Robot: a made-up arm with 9 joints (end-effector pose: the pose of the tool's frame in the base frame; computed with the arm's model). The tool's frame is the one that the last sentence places. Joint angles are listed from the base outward.
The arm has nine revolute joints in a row. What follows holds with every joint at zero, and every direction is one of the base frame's.
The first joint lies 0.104 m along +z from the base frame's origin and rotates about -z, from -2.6 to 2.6 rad.
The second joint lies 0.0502 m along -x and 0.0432 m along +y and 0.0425 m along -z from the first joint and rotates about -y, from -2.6 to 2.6 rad.
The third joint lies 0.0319 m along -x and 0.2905 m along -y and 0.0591 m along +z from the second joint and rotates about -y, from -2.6 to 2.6 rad.
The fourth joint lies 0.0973 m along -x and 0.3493 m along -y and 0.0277 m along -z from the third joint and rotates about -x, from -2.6 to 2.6 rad.
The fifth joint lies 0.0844 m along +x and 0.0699 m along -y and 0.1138 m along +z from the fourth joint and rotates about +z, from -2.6 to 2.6 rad.
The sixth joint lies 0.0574 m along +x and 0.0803 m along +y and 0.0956 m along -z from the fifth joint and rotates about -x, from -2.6 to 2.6 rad.
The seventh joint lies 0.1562 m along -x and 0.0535 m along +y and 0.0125 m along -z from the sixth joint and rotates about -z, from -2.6 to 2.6 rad.
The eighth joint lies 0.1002 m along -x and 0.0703 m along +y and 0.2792 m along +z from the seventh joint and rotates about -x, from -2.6 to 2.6 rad.
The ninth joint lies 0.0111 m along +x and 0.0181 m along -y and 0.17 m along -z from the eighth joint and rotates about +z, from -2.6 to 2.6 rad.
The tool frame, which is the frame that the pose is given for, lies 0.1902 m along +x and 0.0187 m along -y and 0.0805 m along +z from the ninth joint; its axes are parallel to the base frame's.
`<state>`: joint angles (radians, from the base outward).
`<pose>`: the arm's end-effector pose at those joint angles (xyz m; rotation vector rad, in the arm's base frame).
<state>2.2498 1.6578 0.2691 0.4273 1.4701 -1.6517 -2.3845 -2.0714 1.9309</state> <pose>-0.5028 0.6197 0.3726 2.4373 -0.5201 1.4667</pose>
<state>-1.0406 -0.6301 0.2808 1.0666 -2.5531 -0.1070 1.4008 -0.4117 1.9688</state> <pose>0.5311 -0.1347 0.5377 -0.5950 -1.4535 -0.6489</pose>
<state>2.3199 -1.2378 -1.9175 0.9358 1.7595 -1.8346 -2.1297 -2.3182 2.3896</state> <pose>-0.4116 0.7573 0.2505 1.3113 -0.9370 1.1352</pose>
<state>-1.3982 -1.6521 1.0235 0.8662 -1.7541 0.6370 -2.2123 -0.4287 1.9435</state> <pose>0.2611 0.0929 0.1144 -0.2880 -1.8494 -2.2679</pose>
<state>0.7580 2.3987 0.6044 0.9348 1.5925 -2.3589 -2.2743 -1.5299 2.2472</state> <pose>-0.7781 -0.6776 0.1385 -0.9470 -0.9610 -1.8760</pose>
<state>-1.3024 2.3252 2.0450 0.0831 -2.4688 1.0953 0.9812 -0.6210 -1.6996</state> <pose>0.6150 -0.4289 -0.2373 0.2126 2.9137 0.5460</pose>
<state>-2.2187 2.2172 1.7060 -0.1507 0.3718 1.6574 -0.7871 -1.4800 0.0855</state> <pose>0.3659 0.1893 0.3467 2.2743 -1.7569 -0.2488</pose>
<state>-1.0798 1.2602 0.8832 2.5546 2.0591 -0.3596 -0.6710 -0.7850 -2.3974</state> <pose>0.1072 -0.3562 0.1342 -0.6135 0.2437 -1.6011</pose>
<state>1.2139 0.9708 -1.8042 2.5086 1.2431 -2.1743 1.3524 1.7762 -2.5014</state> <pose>-0.2012 -0.3055 -0.0843 -2.8177 0.6035 1.1669</pose>
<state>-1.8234 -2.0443 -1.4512 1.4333 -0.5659 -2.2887 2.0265 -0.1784 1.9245</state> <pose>0.7140 0.0414 -0.1269 -1.9328 1.2582 -0.2606</pose>
